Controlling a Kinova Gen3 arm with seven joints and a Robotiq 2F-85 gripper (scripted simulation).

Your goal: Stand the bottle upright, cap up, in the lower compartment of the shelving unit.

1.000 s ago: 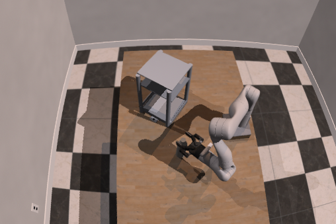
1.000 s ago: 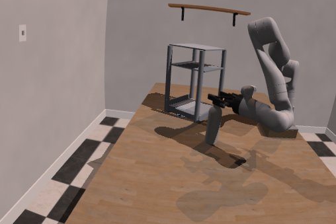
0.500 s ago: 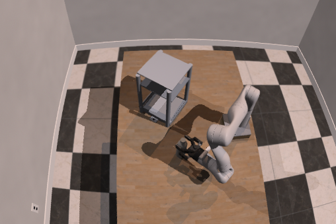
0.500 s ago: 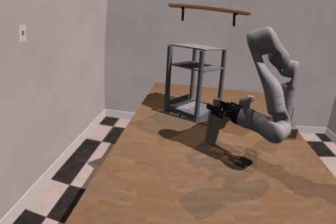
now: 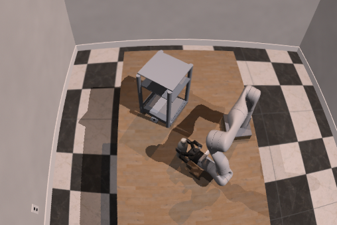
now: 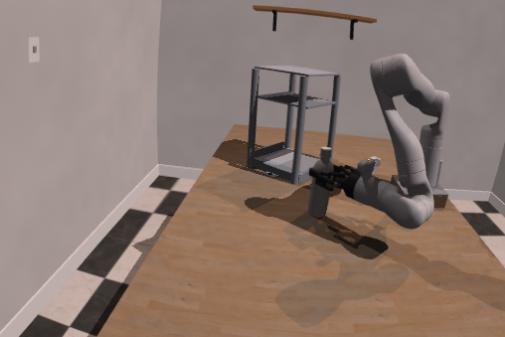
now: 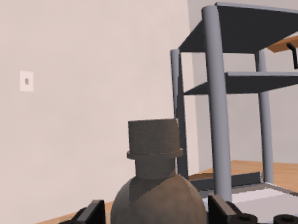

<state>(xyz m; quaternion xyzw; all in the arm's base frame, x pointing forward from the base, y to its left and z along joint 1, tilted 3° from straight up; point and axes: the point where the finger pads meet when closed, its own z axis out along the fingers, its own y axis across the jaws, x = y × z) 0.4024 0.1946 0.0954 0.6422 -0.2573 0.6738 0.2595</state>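
Right now my hand is 10 mm above the white bottle. Also, from my hand: shelving unit: 340 mm to the right, 100 mm ahead, 50 mm above.
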